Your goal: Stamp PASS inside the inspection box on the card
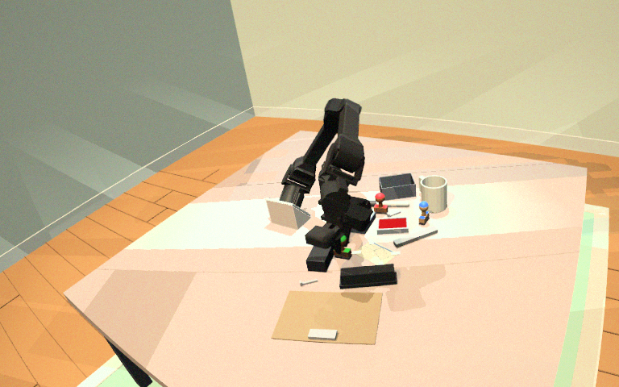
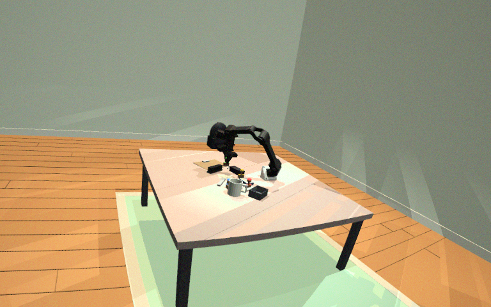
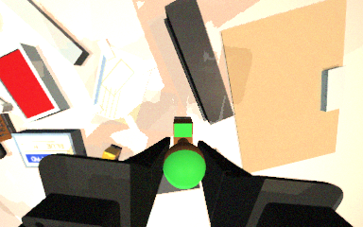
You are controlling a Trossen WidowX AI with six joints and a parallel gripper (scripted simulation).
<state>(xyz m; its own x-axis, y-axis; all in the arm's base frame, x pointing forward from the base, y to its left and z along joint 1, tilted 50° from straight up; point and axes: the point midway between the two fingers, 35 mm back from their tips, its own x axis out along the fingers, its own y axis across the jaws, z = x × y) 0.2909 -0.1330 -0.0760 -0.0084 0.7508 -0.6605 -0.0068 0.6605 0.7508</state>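
My gripper tip is now 30 mm short of the red ink pad, 220 mm to the right of it and 70 mm above it. Also, from my gripper tip: green-knobbed stamp (right at my gripper tip); then cream card (40 mm ahead, 100 mm to the left, 70 mm below); then black bar (70 mm ahead, 10 mm to the right, 60 mm below).
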